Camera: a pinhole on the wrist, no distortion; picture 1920 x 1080 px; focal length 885.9 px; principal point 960.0 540.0 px. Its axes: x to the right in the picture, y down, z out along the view. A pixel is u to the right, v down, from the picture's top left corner.
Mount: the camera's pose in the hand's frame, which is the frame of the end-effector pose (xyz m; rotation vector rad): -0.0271 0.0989 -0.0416 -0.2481 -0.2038 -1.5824
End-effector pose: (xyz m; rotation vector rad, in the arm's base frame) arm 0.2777 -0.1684 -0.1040 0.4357 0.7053 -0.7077
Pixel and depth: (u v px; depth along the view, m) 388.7 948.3 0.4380
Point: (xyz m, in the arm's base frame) 0.8601 -0.0877 0.0228
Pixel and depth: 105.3 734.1 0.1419
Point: 0.5001 -0.0198 -0.0394
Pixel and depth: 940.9 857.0 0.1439
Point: 0.4353 -0.1386 -0.0415
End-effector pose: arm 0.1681 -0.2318 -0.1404 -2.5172 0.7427 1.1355
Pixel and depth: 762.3 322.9 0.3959
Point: -0.2532 -0.3006 -0.2752
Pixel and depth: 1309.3 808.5 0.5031
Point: -0.0838 -0.0963 -0.5675
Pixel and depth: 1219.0 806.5 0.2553
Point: 0.0087 -0.2320 -0.3320
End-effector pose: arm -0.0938 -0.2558 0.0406 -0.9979 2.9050 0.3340
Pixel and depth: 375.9 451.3 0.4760
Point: -0.3862 0.2600 -0.1721
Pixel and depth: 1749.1 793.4 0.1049
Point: -0.1224 -0.2105 -0.0354
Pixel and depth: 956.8 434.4 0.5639
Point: -0.2042 0.1016 -0.3892
